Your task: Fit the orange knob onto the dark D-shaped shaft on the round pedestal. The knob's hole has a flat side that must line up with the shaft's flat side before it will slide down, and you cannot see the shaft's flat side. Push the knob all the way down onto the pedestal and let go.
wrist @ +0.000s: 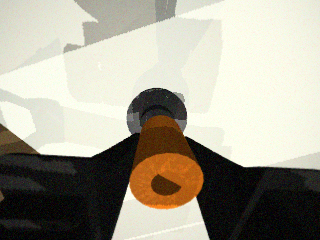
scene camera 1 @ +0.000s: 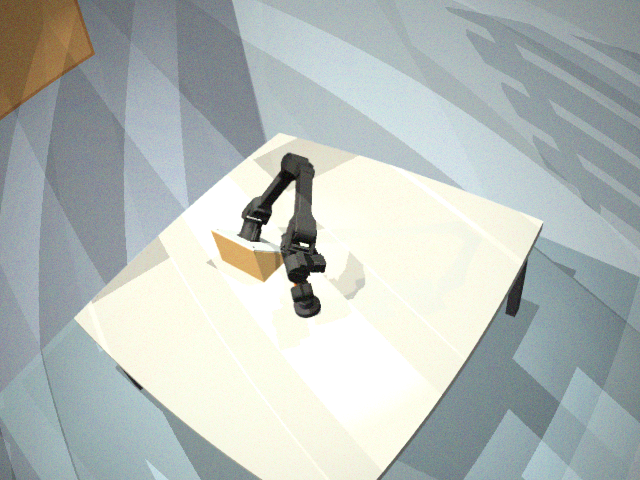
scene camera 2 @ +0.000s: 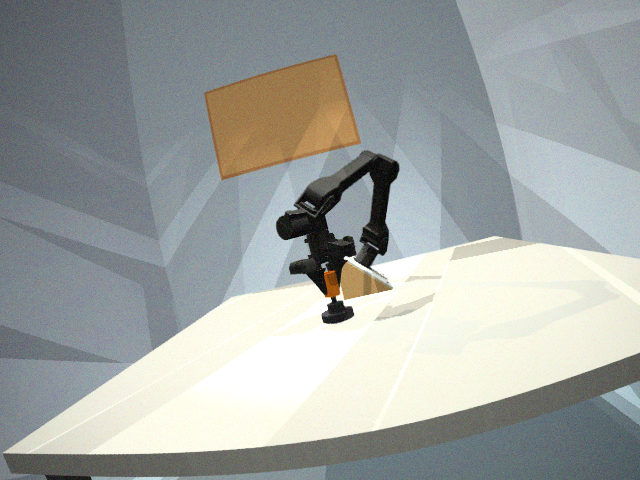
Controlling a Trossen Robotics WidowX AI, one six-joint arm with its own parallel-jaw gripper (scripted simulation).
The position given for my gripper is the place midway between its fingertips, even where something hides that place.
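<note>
What my gripper (scene camera 2: 331, 292) carries is an orange knob (wrist: 165, 174). Scene camera 1 lets me see my gripper (scene camera 1: 303, 293), and so does the wrist view, with the gripper (wrist: 161, 138) in it. A round dark pedestal (wrist: 152, 102) is there for me to see too.
</note>
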